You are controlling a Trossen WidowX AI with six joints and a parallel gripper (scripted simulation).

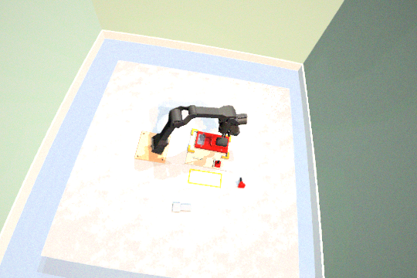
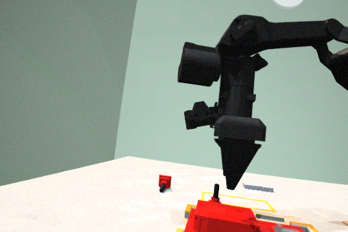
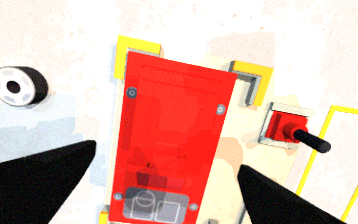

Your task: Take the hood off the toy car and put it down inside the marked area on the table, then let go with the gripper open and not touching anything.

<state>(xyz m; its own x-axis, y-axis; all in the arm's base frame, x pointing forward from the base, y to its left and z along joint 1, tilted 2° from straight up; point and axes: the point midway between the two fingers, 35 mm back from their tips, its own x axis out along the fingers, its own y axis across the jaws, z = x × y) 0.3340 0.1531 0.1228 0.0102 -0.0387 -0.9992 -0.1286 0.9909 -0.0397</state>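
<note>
Right now the hood is 6 cm below my gripper tip. The rest, counted from my gripper tip: wheel: 2 cm behind, 16 cm to the left, 9 cm below; then pale flat piece: 10 cm behind, 43 cm to the right, 9 cm below.
</note>
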